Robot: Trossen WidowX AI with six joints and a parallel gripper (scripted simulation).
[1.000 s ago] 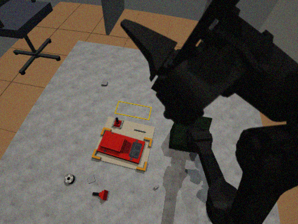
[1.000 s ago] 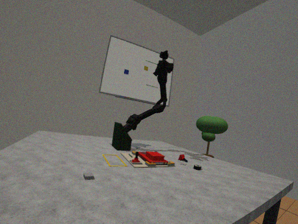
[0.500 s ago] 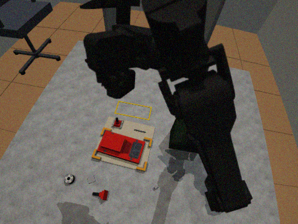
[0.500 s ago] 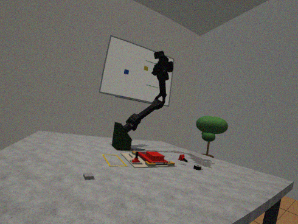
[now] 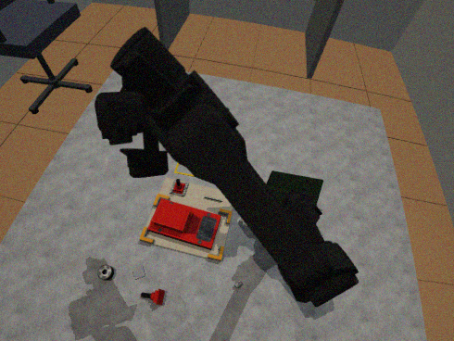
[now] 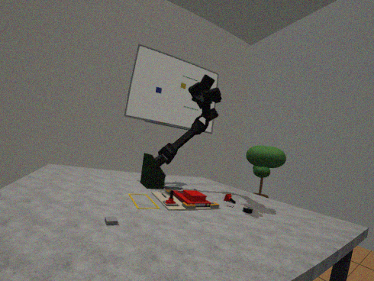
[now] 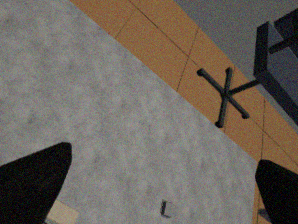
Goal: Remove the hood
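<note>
The red hood lies 60 mm behind my gripper tip, 20 mm to the left of it and 360 mm below it. From my gripper tip the other things lie so: grey disc: 140 mm ahead, 320 mm to the right, 390 mm below.
</note>
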